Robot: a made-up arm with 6 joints. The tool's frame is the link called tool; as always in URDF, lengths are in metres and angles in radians.
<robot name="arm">
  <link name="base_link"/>
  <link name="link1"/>
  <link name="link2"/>
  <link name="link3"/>
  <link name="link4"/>
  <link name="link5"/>
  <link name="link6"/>
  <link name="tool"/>
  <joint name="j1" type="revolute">
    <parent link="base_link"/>
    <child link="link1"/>
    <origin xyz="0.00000 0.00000 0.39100"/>
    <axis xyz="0 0 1"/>
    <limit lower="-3.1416" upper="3.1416" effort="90" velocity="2.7"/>
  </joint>
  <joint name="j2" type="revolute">
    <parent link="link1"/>
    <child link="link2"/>
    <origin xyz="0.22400 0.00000 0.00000"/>
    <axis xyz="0 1 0"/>
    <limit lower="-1.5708" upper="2.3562" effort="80" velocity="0.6"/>
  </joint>
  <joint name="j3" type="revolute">
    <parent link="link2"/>
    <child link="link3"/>
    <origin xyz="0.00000 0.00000 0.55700"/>
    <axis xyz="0 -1 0"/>
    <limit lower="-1.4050" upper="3.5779" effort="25" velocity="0.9"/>
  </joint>
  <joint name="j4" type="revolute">
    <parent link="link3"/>
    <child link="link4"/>
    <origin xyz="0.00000 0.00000 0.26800"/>
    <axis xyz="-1 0 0"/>
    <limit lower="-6.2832" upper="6.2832" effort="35" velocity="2.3"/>
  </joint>
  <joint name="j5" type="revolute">
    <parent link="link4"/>
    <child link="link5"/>
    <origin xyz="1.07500 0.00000 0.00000"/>
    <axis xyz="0 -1 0"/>
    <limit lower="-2.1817" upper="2.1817" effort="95" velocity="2.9"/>
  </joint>
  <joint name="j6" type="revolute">
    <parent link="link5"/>
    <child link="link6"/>
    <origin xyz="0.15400 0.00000 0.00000"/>
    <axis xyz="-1 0 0"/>
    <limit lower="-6.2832" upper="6.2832" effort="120" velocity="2.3"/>
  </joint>
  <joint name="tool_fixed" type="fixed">
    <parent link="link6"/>
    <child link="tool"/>
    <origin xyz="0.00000 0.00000 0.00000"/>
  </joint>
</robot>
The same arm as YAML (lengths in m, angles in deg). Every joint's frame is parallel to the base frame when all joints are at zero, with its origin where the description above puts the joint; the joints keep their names.
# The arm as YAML. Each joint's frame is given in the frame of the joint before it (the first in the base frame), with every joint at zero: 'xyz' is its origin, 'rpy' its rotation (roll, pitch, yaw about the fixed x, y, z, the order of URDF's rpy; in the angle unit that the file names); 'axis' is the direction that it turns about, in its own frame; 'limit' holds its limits. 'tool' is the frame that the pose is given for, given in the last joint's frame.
units:
  length: m
  angle: deg
joints:
  - name: j1
    type: revolute
    origin:
      xyz: [0.0, 0.0, 0.391]
      rpy: [0.0, 0.0, 0.0]
    axis: [0.0, 0.0, 1.0]
    limit:
      lower: -180.0
      upper: 180.0
  - name: j2
    type: revolute
    origin:
      xyz: [0.224, 0.0, 0.0]
      rpy: [0.0, 0.0, 0.0]
    axis: [0.0, 1.0, 0.0]
    limit:
      lower: -90.0
      upper: 135.0
  - name: j3
    type: revolute
    origin:
      xyz: [0.0, 0.0, 0.557]
      rpy: [0.0, 0.0, 0.0]
    axis: [0.0, -1.0, 0.0]
    limit:
      lower: -80.5
      upper: 205.0
  - name: j4
    type: revolute
    origin:
      xyz: [0.0, 0.0, 0.268]
      rpy: [0.0, 0.0, 0.0]
    axis: [-1.0, 0.0, 0.0]
    limit:
      lower: -360.0
      upper: 360.0
  - name: j5
    type: revolute
    origin:
      xyz: [1.075, 0.0, 0.0]
      rpy: [0.0, 0.0, 0.0]
    axis: [0.0, -1.0, 0.0]
    limit:
      lower: -125.0
      upper: 125.0
  - name: j6
    type: revolute
    origin:
      xyz: [0.154, 0.0, 0.0]
      rpy: [0.0, 0.0, 0.0]
    axis: [-1.0, 0.0, 0.0]
    limit:
      lower: -360.0
      upper: 360.0
tool:
  origin:
    xyz: [0.0, 0.0, 0.0]
    rpy: [0.0, 0.0, 0.0]

